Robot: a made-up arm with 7 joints. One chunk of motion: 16 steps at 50 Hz.
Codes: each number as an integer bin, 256 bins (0 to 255) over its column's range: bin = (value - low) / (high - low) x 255, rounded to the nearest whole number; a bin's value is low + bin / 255 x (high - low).
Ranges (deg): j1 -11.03..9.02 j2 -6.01..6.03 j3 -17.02..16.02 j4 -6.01..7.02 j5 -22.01..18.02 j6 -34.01..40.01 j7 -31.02..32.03
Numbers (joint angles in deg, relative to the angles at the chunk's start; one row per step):
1: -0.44 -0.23 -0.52 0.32 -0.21 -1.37 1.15
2: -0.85 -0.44 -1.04 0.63 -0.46 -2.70 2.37
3: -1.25 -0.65 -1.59 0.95 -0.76 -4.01 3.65
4: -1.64 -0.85 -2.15 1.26 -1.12 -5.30 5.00
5: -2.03 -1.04 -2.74 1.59 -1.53 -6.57 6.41
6: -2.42 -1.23 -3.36 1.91 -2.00 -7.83 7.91
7: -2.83 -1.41 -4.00 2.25 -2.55 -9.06 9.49
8: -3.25 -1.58 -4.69 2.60 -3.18 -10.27 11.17
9: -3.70 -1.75 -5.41 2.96 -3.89 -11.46 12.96
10: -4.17 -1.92 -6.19 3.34 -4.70 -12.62 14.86
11: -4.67 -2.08 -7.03 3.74 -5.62 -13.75 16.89
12: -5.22 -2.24 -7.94 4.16 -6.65 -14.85 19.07
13: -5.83 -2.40 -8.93 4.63 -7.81 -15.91 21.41
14: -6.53 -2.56 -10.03 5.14 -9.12 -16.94 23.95
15: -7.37 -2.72 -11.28 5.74 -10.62 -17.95 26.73
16: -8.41 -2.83 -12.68 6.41 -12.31 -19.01 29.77
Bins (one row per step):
1: 135 122 127 124 139 112 130
2: 129 118 123 130 137 108 135
3: 124 114 119 136 135 103 140
4: 119 109 115 142 133 99 146
5: 114 105 110 149 130 95 151
6: 110 101 105 155 127 90 157
7: 104 97 100 162 124 86 164
8: 99 94 95 168 120 82 171
9: 93 90 90 176 115 78 178
10: 87 87 84 183 110 74 186
11: 81 83 77 191 104 70 194
12: 74 80 70 199 98 66 203
13: 66 76 62 208 90 62 212
14: 57 73 54 218 82 59 222
15: 47 70 44 230 73 55 234
16: 33 67 33 243 62 52 246

